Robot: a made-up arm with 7 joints.
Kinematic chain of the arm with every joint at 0, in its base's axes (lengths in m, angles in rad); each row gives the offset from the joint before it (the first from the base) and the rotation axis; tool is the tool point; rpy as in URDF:
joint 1: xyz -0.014 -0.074 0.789 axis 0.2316 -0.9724 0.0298
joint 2: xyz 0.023 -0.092 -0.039 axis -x
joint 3: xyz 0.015 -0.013 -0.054 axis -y
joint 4: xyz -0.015 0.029 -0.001 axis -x
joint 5: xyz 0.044 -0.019 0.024 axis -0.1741 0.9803 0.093
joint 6: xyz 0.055 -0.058 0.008 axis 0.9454 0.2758 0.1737
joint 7: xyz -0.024 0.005 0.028 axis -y
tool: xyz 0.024 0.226 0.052 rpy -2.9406 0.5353 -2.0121
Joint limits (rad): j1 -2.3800..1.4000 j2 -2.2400..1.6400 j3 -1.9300..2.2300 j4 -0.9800..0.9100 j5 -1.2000..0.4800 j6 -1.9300..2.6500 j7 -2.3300..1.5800
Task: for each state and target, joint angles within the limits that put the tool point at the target. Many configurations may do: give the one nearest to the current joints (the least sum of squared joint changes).
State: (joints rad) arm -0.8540 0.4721 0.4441 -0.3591 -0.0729 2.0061 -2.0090
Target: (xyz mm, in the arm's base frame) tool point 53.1 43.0 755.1
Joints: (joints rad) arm -1.0234 0.9740 0.3855 0.2049 0.0416 1.5543 -2.0332
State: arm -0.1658 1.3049 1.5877 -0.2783 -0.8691 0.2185 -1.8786
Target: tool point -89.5 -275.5 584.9
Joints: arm 0.1068 1.3094 1.9632 -0.0478 -1.0877 0.5147 -1.8524
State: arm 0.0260 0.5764 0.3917 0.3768 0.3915 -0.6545 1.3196
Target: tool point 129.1 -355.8 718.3
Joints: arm 0.1307 1.0544 0.6023 0.9100 0.3786 -1.0730 1.4486
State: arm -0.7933 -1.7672 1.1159 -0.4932 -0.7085 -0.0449 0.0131
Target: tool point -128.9 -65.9 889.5
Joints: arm -0.6563 -1.6060 1.4778 -0.5271 -1.0966 0.1009 0.2333
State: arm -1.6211 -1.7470 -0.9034 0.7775 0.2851 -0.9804 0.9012
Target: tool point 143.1 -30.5 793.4
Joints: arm -1.6210 -2.1199 -0.8251 0.5255 0.0769 -0.7131 0.7751
